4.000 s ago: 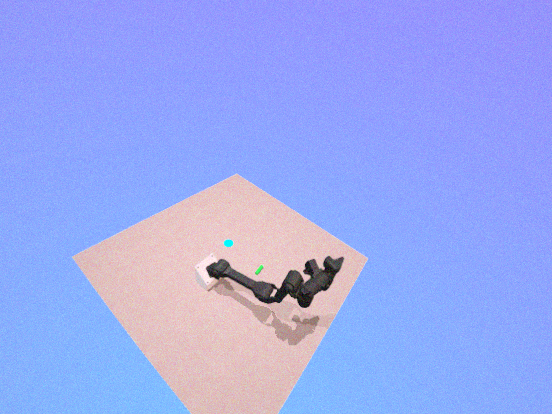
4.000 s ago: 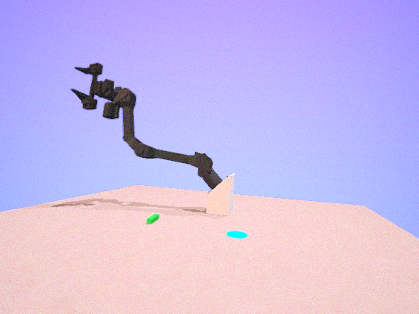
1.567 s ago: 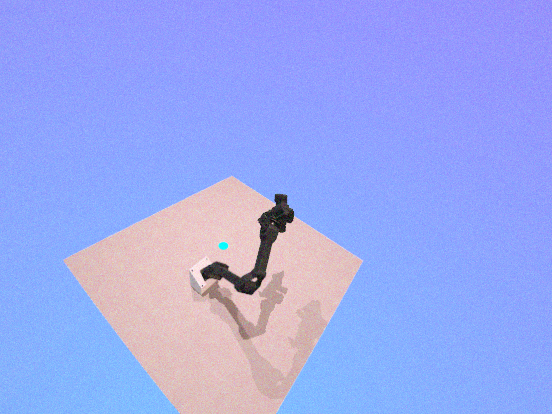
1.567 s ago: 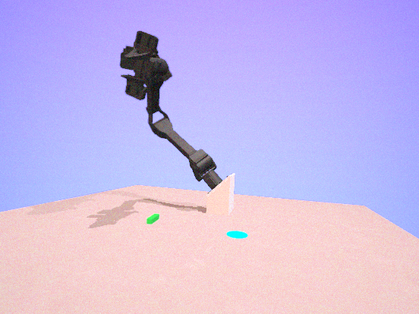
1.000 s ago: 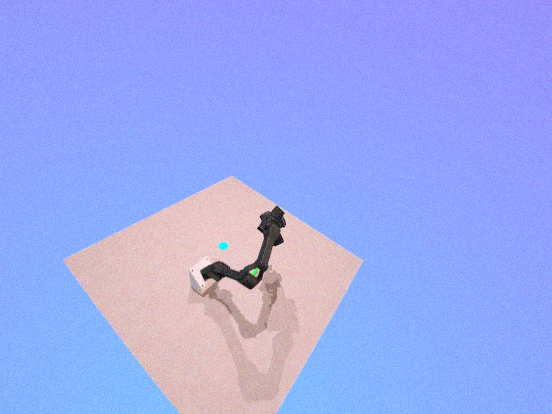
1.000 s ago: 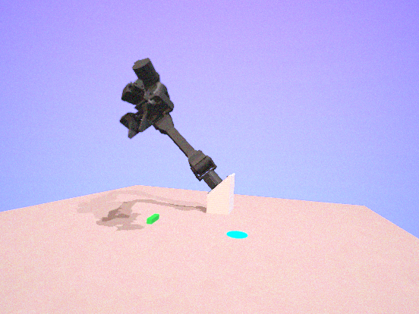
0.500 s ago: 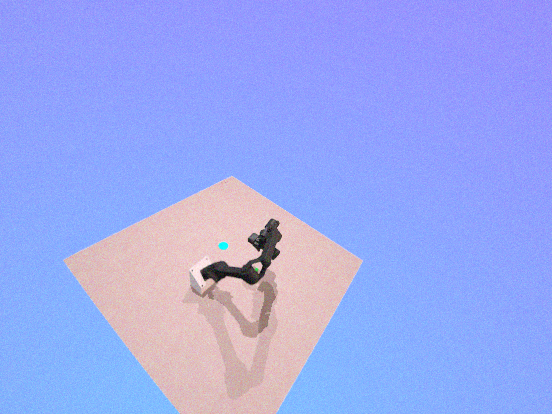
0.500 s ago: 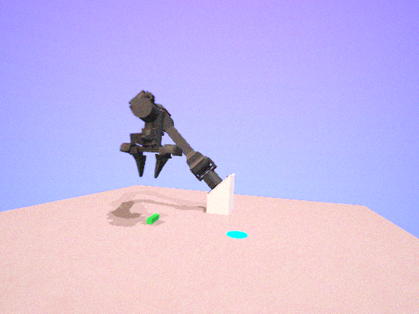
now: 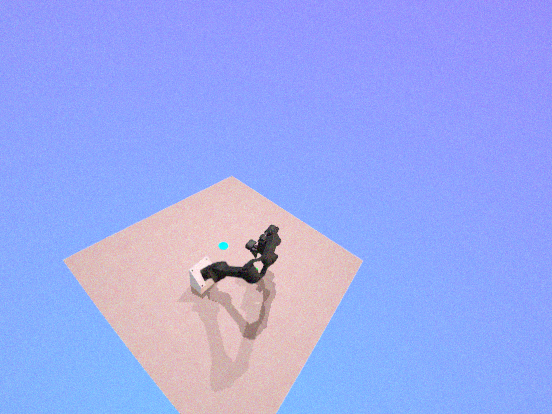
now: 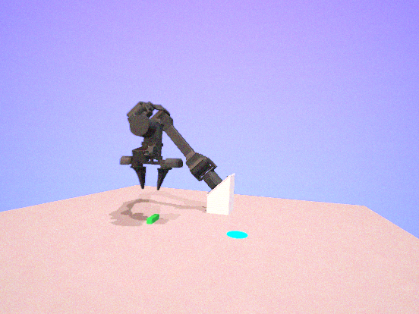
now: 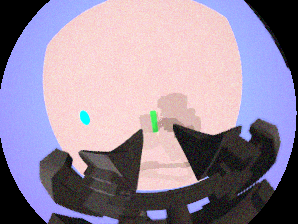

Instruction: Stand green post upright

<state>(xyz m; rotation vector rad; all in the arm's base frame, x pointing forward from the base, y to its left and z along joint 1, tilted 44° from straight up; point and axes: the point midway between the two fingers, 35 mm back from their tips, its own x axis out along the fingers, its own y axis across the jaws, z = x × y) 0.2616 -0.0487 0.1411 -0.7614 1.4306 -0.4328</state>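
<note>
My gripper tip is 10 cm above the green post and 3 cm past it. Round my gripper tip: cyan circle 27 cm to the left, 11 cm below, 3 cm behind.
</note>
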